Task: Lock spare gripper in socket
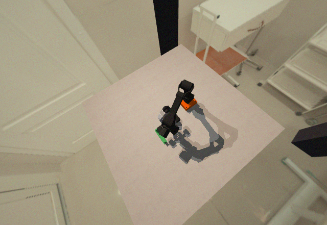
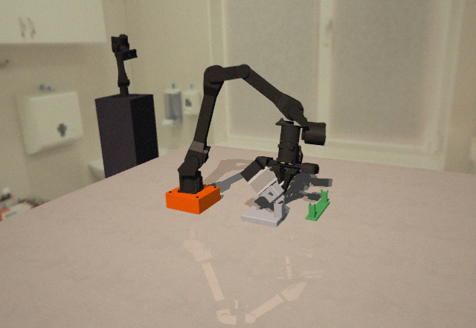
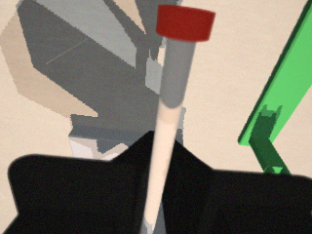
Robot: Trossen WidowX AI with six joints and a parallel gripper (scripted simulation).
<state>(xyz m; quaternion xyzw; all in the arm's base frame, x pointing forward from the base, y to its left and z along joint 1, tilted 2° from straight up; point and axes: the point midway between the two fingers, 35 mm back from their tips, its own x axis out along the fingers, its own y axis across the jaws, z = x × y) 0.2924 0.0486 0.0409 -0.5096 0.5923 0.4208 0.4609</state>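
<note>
My gripper tip is 80 mm to the left of the grey mount and 20 mm past it. From my gripper tip the other things lie so: spare gripper: 80 mm to the right, 70 mm above, 40 mm behind; then green stand: 100 mm ahead, 30 mm below, 20 mm to the left.
</note>
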